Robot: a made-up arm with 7 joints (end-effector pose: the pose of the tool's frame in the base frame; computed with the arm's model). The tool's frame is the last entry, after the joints.
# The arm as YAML. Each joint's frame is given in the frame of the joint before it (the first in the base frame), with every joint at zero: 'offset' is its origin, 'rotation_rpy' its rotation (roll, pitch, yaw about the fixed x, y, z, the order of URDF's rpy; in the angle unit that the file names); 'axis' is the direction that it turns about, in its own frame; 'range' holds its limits. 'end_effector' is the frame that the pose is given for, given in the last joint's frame.
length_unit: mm
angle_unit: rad
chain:
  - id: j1
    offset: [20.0, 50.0, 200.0]
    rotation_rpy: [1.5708, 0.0, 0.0]
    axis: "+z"
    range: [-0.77, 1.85]
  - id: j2
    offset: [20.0, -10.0, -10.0]
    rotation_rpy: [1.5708, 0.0, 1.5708]
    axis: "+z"
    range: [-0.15, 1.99]
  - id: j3
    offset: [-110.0, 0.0, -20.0]
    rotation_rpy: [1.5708, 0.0, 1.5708]
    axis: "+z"
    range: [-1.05, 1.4]
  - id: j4
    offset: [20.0, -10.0, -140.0]
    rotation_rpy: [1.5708, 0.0, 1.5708]
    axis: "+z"
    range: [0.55, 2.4]
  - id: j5
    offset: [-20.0, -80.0, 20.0]
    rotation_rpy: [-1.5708, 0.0, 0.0]
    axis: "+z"
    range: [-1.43, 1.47]
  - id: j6
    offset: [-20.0, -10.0, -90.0]
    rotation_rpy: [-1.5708, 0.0, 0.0]
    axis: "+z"
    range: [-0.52, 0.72]
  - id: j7
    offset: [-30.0, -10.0, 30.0]
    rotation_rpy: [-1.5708, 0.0, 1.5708]
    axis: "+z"
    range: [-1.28, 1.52]
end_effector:
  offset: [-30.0, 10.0, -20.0]
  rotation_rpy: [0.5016, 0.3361, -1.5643]
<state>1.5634 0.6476 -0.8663 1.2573 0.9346 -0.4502 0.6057</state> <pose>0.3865 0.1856 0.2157 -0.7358 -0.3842 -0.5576 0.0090</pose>
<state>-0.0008 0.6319 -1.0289 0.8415 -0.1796 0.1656 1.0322</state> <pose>0.0575 0.2329 -0.1385 -0.5825 0.2957 0.1173 0.7480</pose>
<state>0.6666 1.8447 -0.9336 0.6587 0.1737 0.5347 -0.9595</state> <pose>-0.0049 0.4553 0.2120 0.5805 -0.4989 -0.1661 0.6217</pose>
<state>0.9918 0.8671 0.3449 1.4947 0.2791 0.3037 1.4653</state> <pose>0.2380 0.3299 0.2038 -0.7122 -0.4386 -0.4235 0.3479</pose>
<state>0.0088 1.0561 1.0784 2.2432 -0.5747 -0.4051 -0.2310</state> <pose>0.0951 0.2940 0.1865 0.1781 -0.6102 -0.7586 0.1430</pose>
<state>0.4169 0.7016 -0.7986 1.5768 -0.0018 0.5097 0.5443</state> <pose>0.2026 0.1670 -0.0292 -0.6647 -0.2201 -0.1589 0.6961</pose>
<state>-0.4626 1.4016 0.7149 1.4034 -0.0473 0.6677 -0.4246</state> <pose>0.1204 0.3638 0.1357 0.1578 -0.7514 -0.1563 0.6213</pose>
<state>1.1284 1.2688 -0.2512 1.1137 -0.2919 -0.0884 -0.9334</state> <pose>0.2208 0.3888 0.2032 0.2454 -0.8778 -0.3991 0.1003</pose>
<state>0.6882 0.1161 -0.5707 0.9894 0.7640 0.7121 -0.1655</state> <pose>0.2918 0.0206 -0.0456 -0.6962 -0.4216 0.2889 0.5040</pose>
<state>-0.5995 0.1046 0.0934 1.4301 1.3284 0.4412 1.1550</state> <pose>-0.0758 0.0614 -0.1539 0.8150 0.2265 -0.4847 0.2226</pose>
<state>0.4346 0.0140 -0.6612 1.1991 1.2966 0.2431 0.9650</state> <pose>0.2128 -0.0304 -0.1170 0.9695 -0.0530 -0.2164 0.1025</pose>
